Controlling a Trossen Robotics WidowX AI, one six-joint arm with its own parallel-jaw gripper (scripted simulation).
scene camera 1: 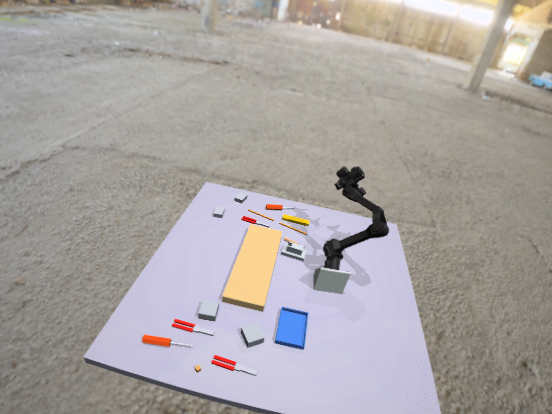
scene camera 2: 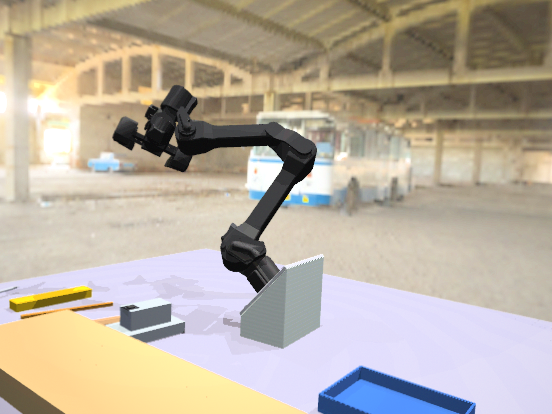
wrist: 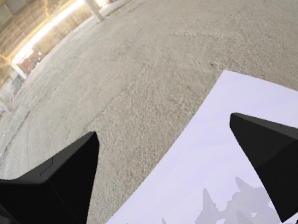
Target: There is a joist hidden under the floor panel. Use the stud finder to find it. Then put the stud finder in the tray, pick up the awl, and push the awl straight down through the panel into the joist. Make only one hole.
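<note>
Scene camera 2: the gripper (scene camera 2: 149, 157) open, holding nothing; grey stud finder (scene camera 2: 146, 321); yellow bar (scene camera 2: 64, 296). Wrist view: the gripper (wrist: 167, 129) in sight. Grey stud finder out of frame in the wrist view. Yellow bar out of frame in the wrist view.
</note>
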